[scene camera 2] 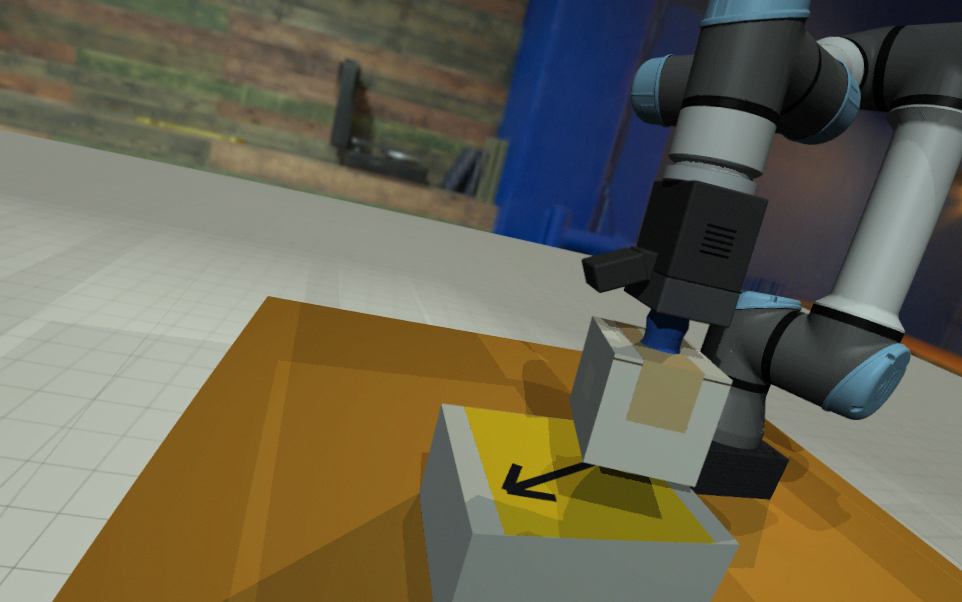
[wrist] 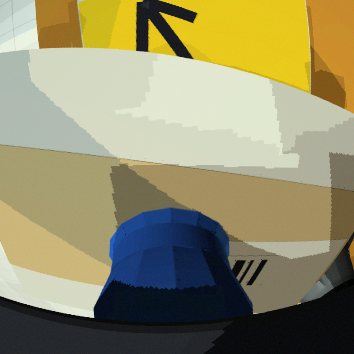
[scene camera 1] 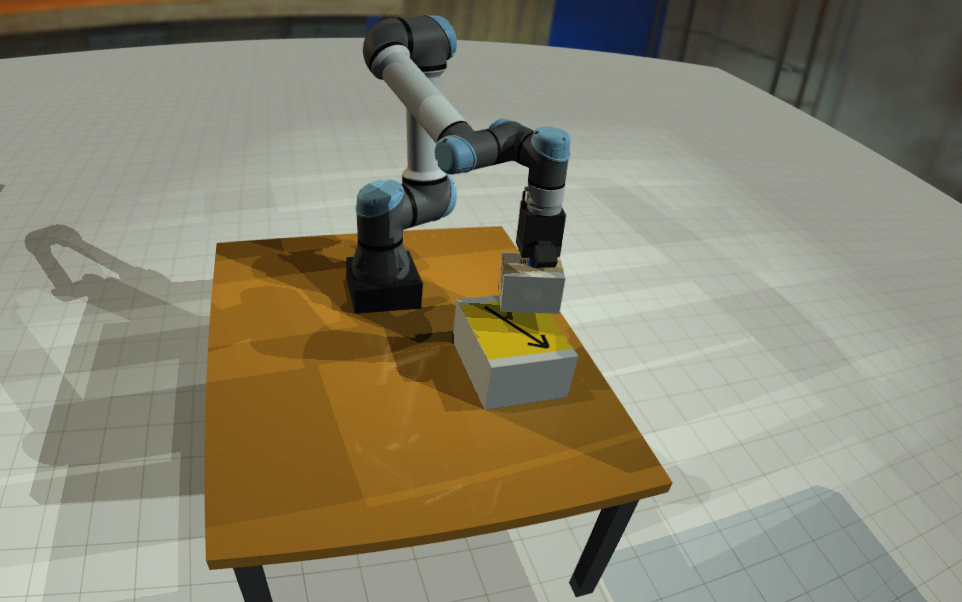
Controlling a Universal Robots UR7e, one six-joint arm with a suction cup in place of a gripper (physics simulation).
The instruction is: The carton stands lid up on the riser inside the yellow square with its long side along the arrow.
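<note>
The white-grey carton [scene camera 1: 532,294] [scene camera 2: 603,436] [wrist: 200,115], with tan tape over its lid, hangs upright, lid up, from my gripper's blue suction cup [scene camera 1: 532,262] [scene camera 2: 661,346] [wrist: 170,215]. The cup is pressed on the lid. The carton is a little above the far part of the grey riser [scene camera 1: 528,384] [scene camera 2: 595,567], with a gap and a shadow beneath it. The yellow square [scene camera 1: 489,332] [scene camera 2: 510,440] [wrist: 250,40] is partly hidden by the carton. The black arrow [scene camera 1: 524,332] [scene camera 2: 546,477] [wrist: 142,30] runs at an angle to the carton's long side.
The riser stands on the orange-brown table [scene camera 1: 319,440] [scene camera 2: 340,440] near its right edge in scene camera 1. The arm's black base block [scene camera 1: 386,294] [scene camera 2: 741,472] stands at the back of the table, left of the riser in that view.
</note>
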